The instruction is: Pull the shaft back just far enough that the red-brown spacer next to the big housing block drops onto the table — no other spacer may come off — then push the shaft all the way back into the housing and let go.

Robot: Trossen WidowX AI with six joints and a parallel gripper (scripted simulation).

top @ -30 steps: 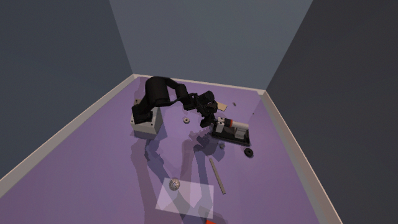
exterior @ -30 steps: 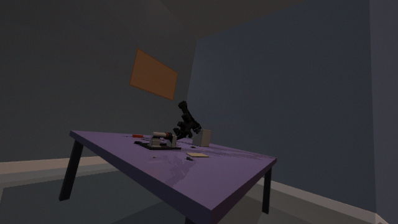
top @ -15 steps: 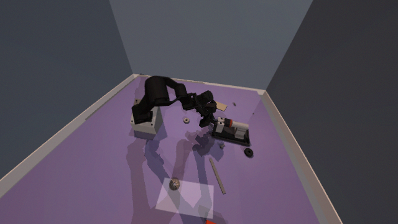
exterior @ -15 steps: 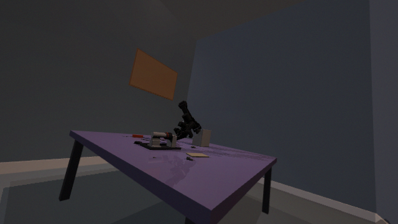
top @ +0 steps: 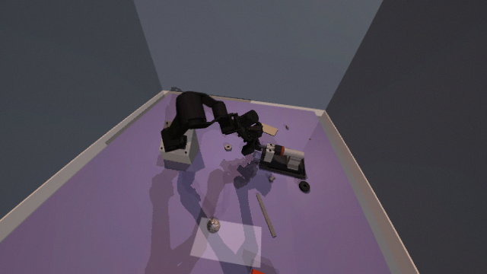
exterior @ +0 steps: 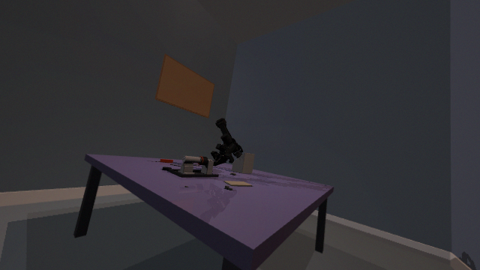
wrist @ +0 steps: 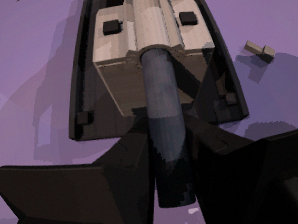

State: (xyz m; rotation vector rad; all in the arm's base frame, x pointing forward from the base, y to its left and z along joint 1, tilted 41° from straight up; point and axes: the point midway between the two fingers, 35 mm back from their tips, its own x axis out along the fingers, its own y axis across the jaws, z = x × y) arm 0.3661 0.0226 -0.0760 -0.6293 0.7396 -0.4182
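Now: gripper tip 40 mm short of the dark shaft, 20 mm below it and 10 mm to the left of it. Round my gripper tip: grey washer (180 mm behind, 50 mm below, 30 mm to the left); then red-brown spacer (100 mm ahead, 20 mm above, 10 mm to the right); then black spacer (70 mm ahead, 20 mm above, 10 mm to the right).
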